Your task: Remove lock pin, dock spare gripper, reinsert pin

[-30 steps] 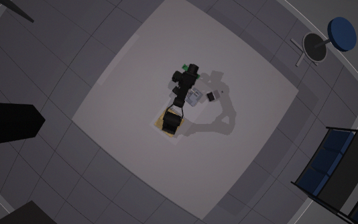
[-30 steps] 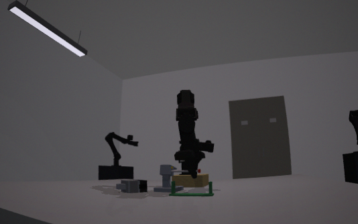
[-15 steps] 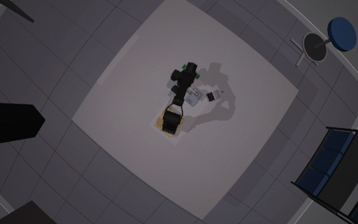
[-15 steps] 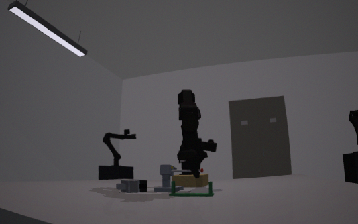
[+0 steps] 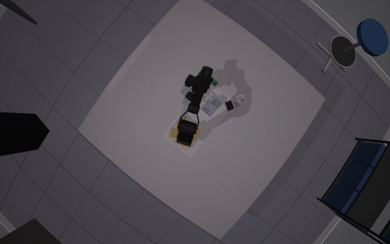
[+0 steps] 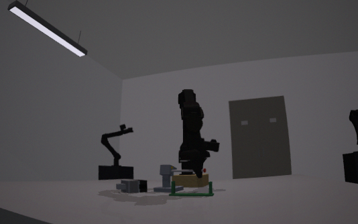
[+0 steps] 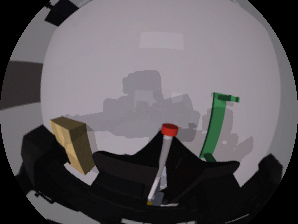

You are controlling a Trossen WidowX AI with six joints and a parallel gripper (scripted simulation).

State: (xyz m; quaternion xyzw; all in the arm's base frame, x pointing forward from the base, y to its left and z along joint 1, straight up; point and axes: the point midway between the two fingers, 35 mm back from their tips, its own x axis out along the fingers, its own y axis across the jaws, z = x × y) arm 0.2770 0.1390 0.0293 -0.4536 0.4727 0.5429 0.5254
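My gripper tip is 11 cm short of the green rack and 3 cm above it. Round my gripper tip: spare gripper: 24 cm to the right, 9 cm ahead, 3 cm below; grey mount: 13 cm to the right, 1 cm behind.
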